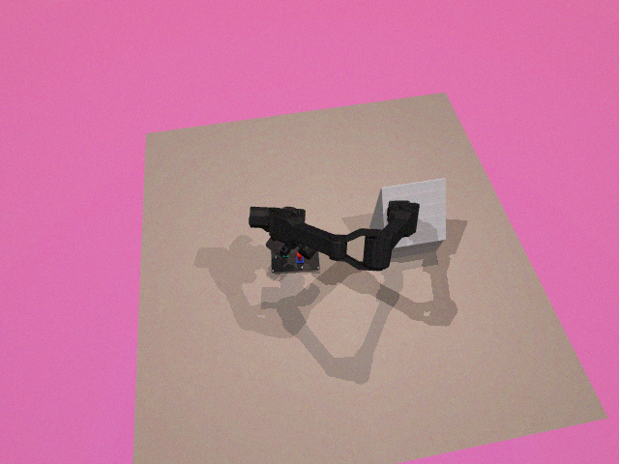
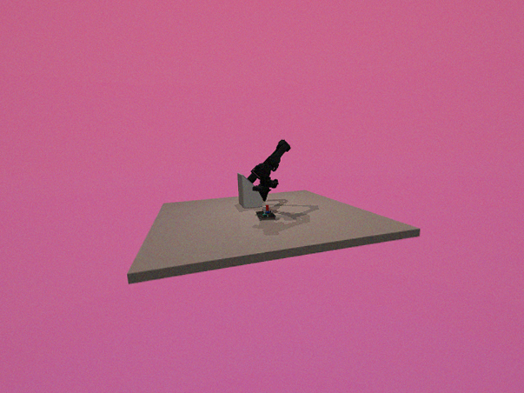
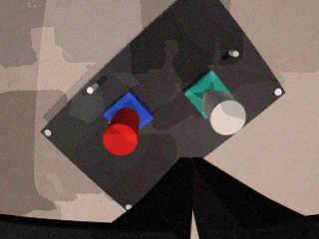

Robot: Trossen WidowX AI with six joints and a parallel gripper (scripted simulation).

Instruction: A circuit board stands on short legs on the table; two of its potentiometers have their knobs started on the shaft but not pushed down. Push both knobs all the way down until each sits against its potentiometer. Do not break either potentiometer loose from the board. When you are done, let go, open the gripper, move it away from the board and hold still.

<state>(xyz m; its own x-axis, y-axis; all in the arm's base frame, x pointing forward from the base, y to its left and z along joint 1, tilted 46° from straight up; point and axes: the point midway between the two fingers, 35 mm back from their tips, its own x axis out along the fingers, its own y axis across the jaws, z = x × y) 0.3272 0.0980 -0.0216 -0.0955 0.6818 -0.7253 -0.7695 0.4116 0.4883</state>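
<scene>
Now: gripper tip 2 cm short of the grey knob, 1 cm to the left of it and 5 cm above it. The rest, counted from my gripper tip: red knob 3 cm behind, 2 cm to the left, 5 cm below.
</scene>
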